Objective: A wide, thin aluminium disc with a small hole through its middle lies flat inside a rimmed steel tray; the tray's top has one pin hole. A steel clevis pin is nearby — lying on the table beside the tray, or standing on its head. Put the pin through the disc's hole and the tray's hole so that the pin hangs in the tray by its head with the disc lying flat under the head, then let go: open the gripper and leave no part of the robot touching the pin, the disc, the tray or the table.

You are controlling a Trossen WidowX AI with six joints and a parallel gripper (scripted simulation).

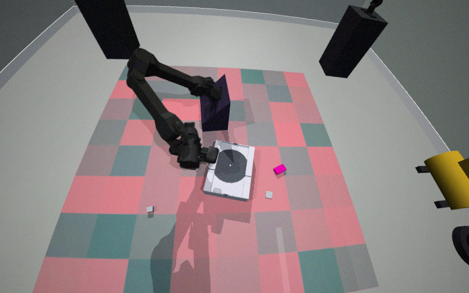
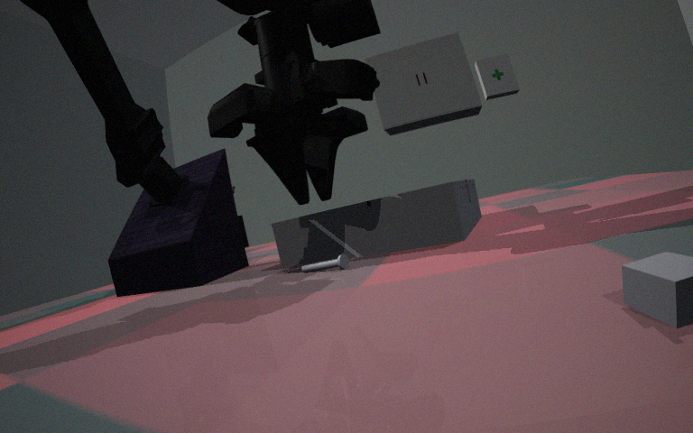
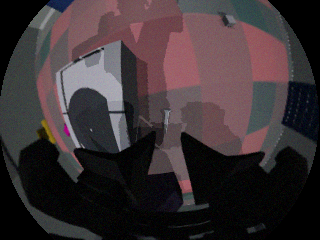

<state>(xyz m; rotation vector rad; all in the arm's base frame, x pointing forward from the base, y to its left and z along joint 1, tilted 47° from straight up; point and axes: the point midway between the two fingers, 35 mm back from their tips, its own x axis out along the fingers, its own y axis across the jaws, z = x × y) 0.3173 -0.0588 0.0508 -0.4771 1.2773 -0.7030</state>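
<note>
The steel clevis pin is 60 mm below my gripper tip and 10 mm behind it. Also, from my gripper tip: dark aluminium disc (150 mm to the left, 20 mm ahead, 10 mm below); grey cube (200 mm ahead, 180 mm to the right, 60 mm below); steel tray (150 mm to the left, 30 mm below, 30 mm ahead).
</note>
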